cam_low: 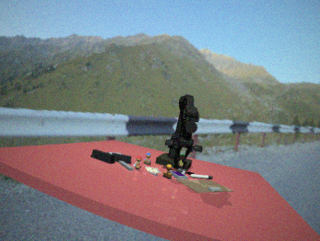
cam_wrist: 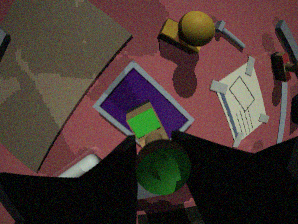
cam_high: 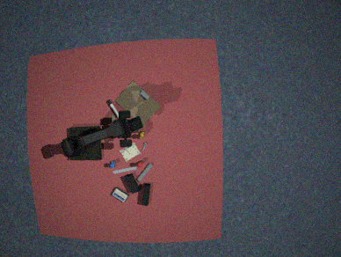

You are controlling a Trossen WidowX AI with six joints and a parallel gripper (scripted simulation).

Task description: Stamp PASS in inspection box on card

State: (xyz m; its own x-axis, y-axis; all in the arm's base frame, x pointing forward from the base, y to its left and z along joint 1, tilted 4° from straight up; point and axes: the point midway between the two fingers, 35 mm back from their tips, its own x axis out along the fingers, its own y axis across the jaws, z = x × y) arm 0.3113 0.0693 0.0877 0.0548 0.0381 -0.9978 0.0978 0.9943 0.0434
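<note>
My gripper tip is now 7 cm above the purple ink pad. Also, from my gripper tip: green-knobbed PASS stamp right at my gripper tip; white inspection card 2 cm behind, 14 cm to the right, 8 cm below; yellow-knobbed stamp 7 cm ahead, 5 cm to the right, 6 cm below.
</note>
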